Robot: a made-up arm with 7 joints. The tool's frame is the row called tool. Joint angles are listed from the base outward.
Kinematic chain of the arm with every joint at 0, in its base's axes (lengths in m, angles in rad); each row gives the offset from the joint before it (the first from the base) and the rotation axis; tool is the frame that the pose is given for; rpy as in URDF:
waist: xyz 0.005 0.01 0.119 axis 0 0.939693 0.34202
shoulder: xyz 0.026 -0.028 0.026 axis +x
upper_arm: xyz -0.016 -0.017 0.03 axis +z
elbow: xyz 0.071 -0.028 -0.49 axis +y
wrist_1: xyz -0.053 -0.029 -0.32 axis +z
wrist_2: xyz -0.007 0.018 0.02 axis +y
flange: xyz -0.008 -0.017 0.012 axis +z
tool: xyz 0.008 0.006 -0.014 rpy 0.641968 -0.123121 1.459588
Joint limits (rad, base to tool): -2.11..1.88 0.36..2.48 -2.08..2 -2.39..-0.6 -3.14..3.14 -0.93..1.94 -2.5..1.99
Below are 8 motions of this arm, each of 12 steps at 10 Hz.
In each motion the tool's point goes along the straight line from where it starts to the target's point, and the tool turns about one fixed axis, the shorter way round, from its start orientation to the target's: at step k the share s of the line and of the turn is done. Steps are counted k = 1, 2, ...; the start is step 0. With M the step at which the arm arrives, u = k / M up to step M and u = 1 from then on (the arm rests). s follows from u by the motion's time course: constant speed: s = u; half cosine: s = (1 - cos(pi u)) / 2; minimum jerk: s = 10 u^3 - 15 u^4 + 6 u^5.
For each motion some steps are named. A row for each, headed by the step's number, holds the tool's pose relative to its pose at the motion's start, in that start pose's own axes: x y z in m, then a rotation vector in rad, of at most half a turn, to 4 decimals.
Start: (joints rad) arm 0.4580 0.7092 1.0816 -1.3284 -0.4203 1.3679 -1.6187
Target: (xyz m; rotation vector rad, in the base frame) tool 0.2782 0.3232 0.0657 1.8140 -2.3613 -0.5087
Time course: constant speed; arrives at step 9
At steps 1, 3, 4, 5, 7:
1: 0.0064 0.0382 0.0314 0.0310 -0.2182 0.1921
3: 0.0191 0.1147 0.0943 0.0931 -0.6547 0.5763
4: 0.0254 0.1529 0.1258 0.1241 -0.8729 0.7684
5: 0.0318 0.1911 0.1572 0.1552 -1.0911 0.9605
7: 0.0445 0.2676 0.2201 0.2172 -1.5276 1.3447

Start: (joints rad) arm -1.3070 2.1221 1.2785 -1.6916 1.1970 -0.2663 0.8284
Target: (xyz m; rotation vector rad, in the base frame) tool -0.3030 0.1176 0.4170 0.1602 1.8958 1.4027
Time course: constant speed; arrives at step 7
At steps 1, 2, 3, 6, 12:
1: -0.0296 0.0095 -0.0010 -0.0792 0.0079 -0.2132
2: -0.0592 0.0190 -0.0020 -0.1584 0.0158 -0.4264
3: -0.0888 0.0285 -0.0030 -0.2376 0.0237 -0.6396
6: -0.1776 0.0570 -0.0060 -0.4752 0.0475 -1.2791
12: -0.2072 0.0665 -0.0070 -0.5544 0.0554 -1.4923

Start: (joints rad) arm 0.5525 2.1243 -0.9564 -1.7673 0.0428 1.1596 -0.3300
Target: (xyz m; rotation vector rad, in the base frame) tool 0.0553 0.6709 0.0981 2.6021 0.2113 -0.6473
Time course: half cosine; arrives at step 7
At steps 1, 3, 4, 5, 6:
1: -0.0021 0.0008 -0.0053 0.0240 0.0062 -0.0132
3: -0.0162 0.0061 -0.0413 0.1886 0.0486 -0.1035
4: -0.0254 0.0095 -0.0649 0.2966 0.0764 -0.1628
5: -0.0337 0.0127 -0.0862 0.3939 0.1015 -0.2162
6: -0.0395 0.0148 -0.1009 0.4612 0.1189 -0.2531

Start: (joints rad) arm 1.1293 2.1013 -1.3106 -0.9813 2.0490 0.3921 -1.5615
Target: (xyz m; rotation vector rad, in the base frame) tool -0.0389 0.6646 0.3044 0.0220 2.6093 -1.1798
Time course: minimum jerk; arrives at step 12
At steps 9, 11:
9: 0.0206 0.0782 0.0424 0.1362 0.2972 -1.8988
11: 0.0229 0.0868 0.0471 0.1512 0.3299 -2.1073

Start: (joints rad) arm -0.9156 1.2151 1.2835 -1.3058 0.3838 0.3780 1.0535
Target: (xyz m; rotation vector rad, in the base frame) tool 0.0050 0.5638 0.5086 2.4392 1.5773 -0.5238
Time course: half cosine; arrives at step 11
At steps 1, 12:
1: -0.0041 -0.0026 0.0012 -0.0070 0.0084 -0.0057
12: -0.2000 -0.1287 0.0572 -0.3463 0.4164 -0.2795

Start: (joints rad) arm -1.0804 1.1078 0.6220 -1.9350 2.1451 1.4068 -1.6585
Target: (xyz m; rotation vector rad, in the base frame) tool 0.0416 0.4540 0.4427 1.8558 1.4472 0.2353
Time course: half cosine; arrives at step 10
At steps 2, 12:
2: 0.0105 0.0000 0.0284 -0.0822 -0.1815 0.0808
12: 0.1103 -0.0003 0.2978 -0.8604 -1.9007 0.8462

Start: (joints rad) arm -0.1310 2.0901 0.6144 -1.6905 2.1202 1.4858 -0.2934
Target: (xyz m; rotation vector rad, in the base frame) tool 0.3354 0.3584 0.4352 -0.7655 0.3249 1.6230
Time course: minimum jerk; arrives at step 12
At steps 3, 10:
3: -0.0013 0.0019 -0.0127 -0.0364 0.1073 0.0933
10: -0.0123 0.0176 -0.1187 -0.3387 0.9998 0.8692

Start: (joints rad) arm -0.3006 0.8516 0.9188 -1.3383 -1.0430 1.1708 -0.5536
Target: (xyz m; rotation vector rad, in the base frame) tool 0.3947 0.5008 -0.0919 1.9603 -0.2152 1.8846
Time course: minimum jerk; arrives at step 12
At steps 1, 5, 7, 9, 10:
1: -0.0005 0.0002 0.0003 0.0005 0.0007 -0.0015
5: -0.0369 0.0115 0.0215 0.0326 0.0472 -0.1023
7: -0.0696 0.0217 0.0405 0.0614 0.0889 -0.1929
9: -0.0955 0.0298 0.0555 0.0842 0.1220 -0.2647
10: -0.1028 0.0321 0.0597 0.0906 0.1312 -0.2848

